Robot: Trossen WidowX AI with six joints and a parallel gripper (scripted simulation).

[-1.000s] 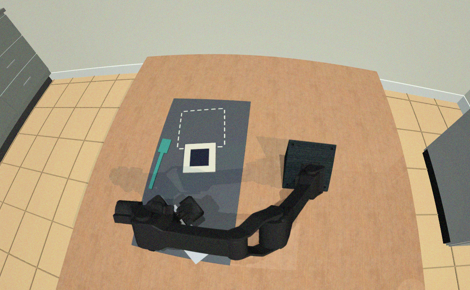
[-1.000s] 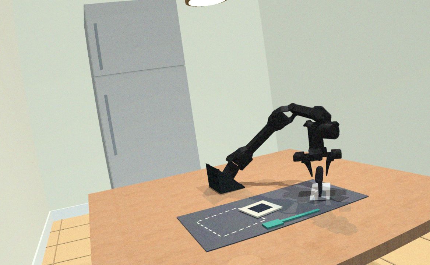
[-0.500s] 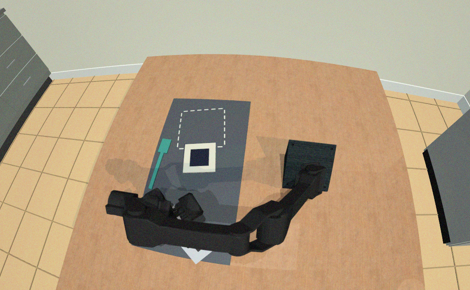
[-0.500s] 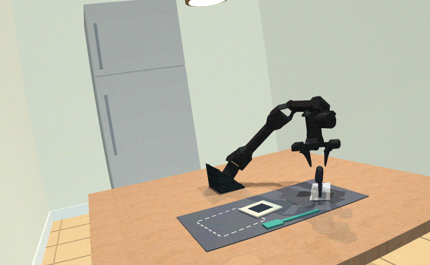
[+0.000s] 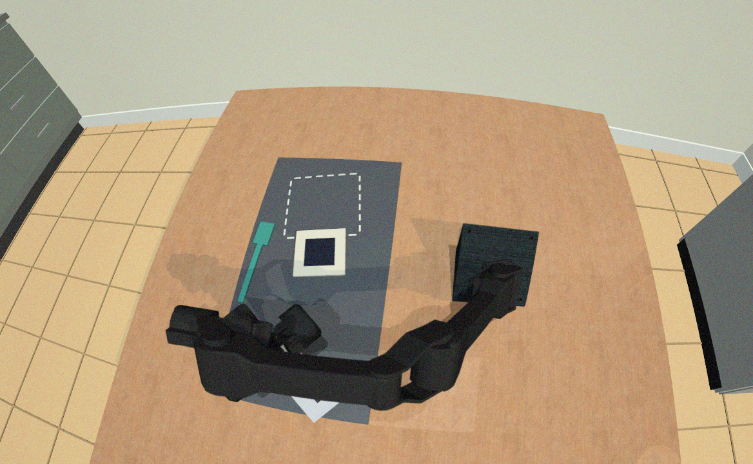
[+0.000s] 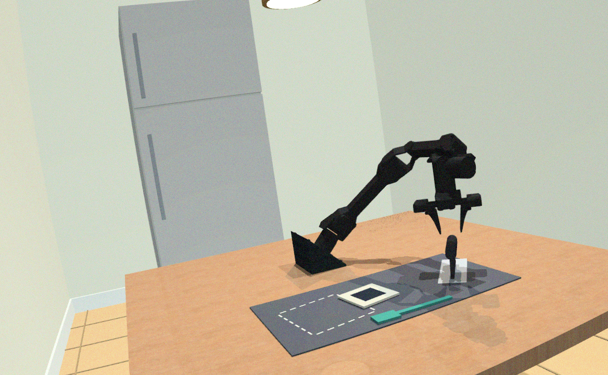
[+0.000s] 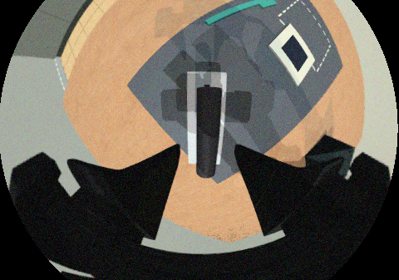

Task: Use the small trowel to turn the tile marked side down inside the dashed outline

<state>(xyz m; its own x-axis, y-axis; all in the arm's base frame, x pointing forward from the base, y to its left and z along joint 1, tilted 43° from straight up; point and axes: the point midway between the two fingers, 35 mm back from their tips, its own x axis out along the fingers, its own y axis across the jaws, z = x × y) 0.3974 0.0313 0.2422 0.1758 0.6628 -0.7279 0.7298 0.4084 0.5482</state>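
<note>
The trowel lies 1 cm ahead of my gripper tip, 2 cm to the right of it and 7 cm below it. Round my gripper tip: teal flat tool (11 cm ahead, 28 cm to the right, 11 cm below); cream tile (4 cm behind, 28 cm to the right, 11 cm below); grey mat (2 cm behind, 24 cm to the right, 13 cm below).
</note>
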